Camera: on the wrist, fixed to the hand. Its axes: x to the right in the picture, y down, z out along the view.
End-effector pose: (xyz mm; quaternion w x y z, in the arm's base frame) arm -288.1 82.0 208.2 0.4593 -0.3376 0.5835 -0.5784
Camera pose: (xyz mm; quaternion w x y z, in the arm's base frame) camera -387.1 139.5 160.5 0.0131 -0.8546 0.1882 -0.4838
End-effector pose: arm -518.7 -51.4 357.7 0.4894 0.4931 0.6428 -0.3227
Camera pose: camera -517.4 62.0 408.0 0.3932 -0.2667 0.7061 -0.5251
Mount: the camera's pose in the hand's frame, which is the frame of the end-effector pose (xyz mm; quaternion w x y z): -11.6 39.3 -117.1 0.6842 -0.2147 -0.2522 -0.6497
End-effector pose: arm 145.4 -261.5 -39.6 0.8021 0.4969 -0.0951 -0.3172
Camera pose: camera 207.4 -156.2 -61.2 0.4254 0.1496 0.1236 -0.8839
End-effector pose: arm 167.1 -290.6 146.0 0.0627 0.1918 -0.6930 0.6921
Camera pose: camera 143.0 -174.6 109.2 0.3590 0.7426 -0.5140 0.2357
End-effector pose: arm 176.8 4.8 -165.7 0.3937 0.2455 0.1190 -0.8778
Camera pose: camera 252.4 33.2 -259.9 0.2182 0.2153 -0.3301 0.8928
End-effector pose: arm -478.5 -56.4 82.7 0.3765 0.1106 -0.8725 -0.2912
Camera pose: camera -385.0 -69.7 163.1 0.1279 -0.4883 0.5575 0.6591
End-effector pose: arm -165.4 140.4 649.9 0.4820 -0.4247 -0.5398 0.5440
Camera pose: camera -50.9 151.7 603.4 0.4559 0.0938 -0.8836 0.0503
